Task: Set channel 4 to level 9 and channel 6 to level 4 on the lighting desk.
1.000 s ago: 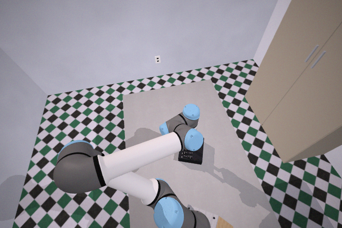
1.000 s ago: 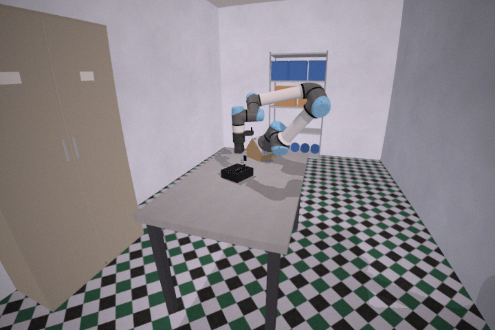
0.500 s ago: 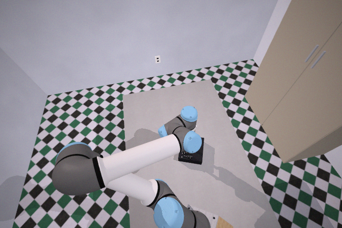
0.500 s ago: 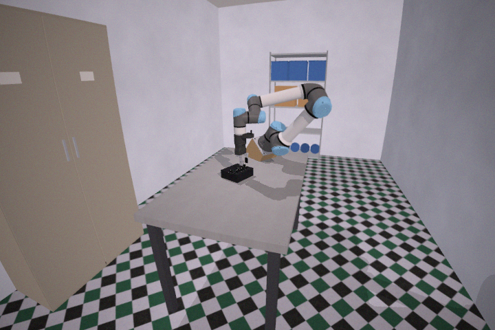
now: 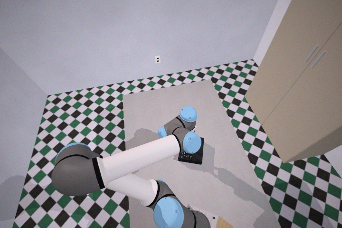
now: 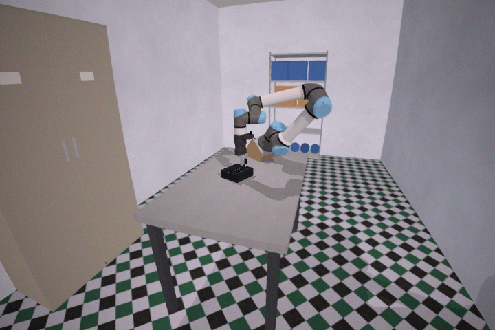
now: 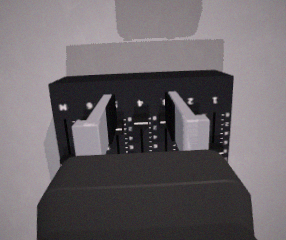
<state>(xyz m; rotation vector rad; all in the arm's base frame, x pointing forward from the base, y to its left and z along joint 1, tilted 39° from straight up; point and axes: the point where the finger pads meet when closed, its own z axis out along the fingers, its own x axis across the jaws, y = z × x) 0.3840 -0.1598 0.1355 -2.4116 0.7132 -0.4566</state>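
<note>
Right now the channel 3 cap is 1 cm ahead of my hand, 3 cm to the right of it and 5 cm below it. Also, from my hand: channel 6 cap 5 cm behind, 5 cm below; then channel 2 cap 3 cm ahead, 4 cm to the right, 5 cm below; then channel 5 cap 3 cm behind, 1 cm to the right, 5 cm below.
</note>
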